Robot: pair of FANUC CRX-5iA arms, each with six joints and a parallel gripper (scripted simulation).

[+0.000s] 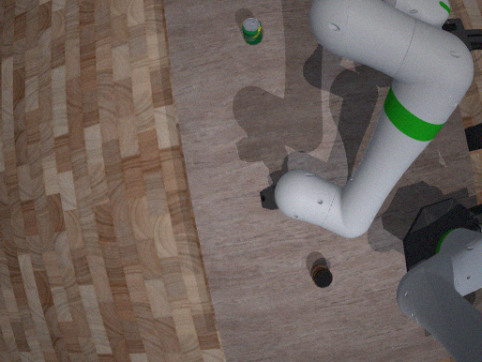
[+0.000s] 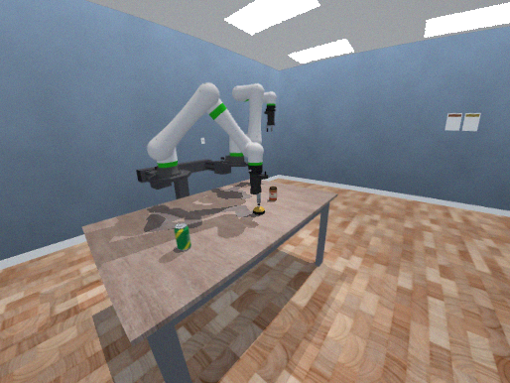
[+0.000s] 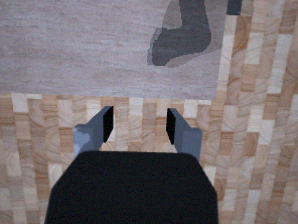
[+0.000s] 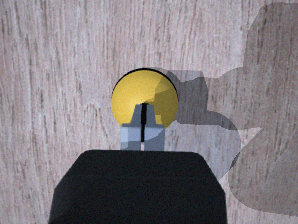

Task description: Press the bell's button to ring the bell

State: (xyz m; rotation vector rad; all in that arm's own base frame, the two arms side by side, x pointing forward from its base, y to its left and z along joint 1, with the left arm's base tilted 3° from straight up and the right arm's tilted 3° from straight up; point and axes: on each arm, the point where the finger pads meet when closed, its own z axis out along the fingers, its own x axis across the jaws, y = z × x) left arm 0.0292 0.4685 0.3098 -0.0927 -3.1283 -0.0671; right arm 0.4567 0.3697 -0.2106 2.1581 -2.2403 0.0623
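My right gripper is now 4 cm above the button. Round my right hand: bell: 5 cm below; can: 57 cm to the right, 3 cm below.
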